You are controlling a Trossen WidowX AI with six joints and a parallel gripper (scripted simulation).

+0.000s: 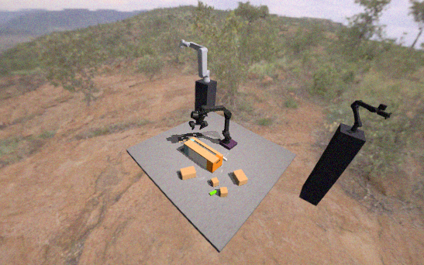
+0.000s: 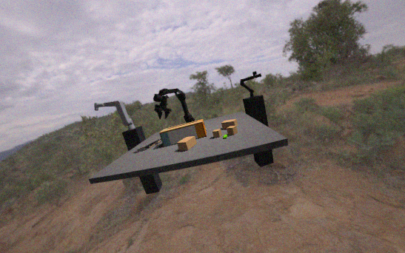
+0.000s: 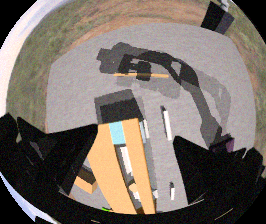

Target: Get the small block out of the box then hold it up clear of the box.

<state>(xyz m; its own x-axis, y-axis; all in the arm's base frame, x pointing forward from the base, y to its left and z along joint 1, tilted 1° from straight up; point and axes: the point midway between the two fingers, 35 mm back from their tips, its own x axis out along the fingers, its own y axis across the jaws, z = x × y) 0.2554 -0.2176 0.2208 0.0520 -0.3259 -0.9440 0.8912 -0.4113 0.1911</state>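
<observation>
Now: gripper tip 18 cm to the right of the tan block, 14 cm above it and 7 cm short of it. Also, from my gripper tip: thin stick (22 cm below, 15 cm to the right, 2 cm behind).
</observation>
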